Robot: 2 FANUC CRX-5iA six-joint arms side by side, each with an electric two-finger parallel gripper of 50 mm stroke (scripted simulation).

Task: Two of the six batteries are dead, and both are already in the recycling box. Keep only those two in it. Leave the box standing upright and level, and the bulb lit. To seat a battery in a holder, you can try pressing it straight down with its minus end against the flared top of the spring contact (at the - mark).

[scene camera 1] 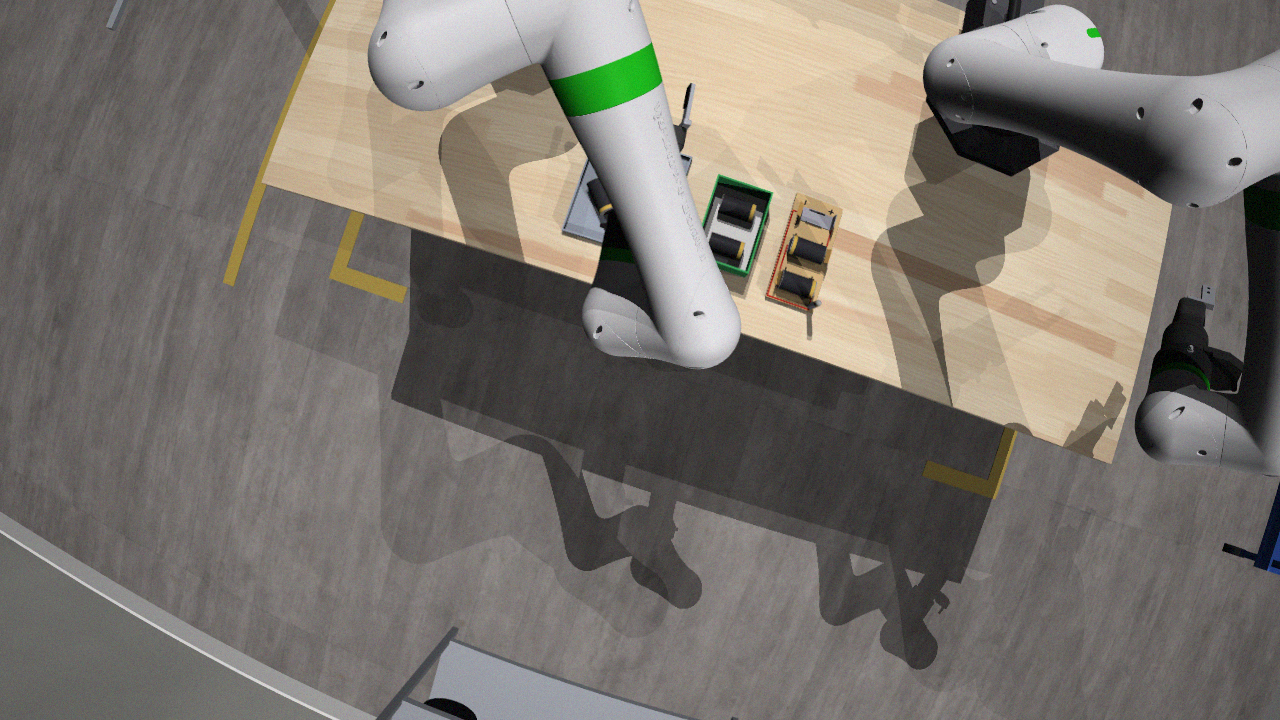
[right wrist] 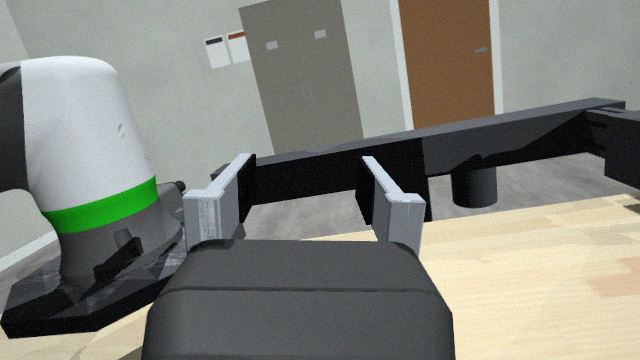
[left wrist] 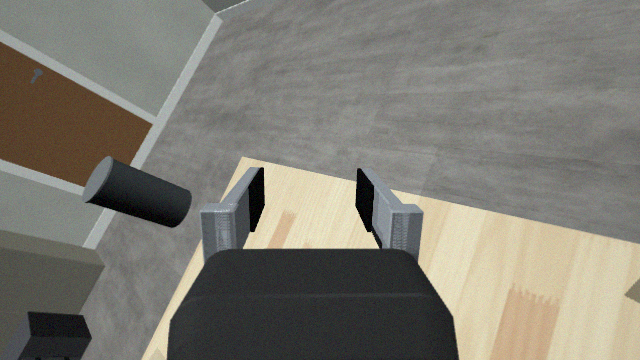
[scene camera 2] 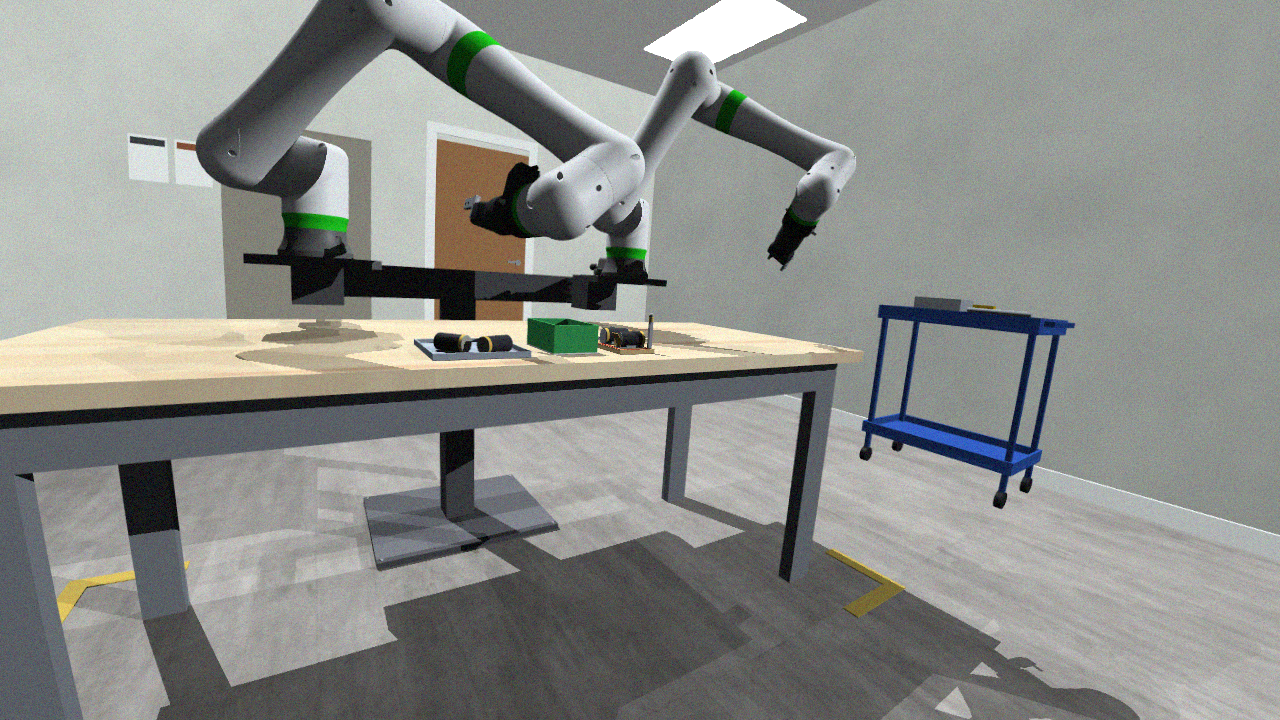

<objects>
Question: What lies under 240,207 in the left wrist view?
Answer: My left gripper.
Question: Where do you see a grey tray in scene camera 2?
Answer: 425,345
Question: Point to a grey tray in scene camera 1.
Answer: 582,219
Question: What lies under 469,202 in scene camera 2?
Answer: My right gripper.
</objects>
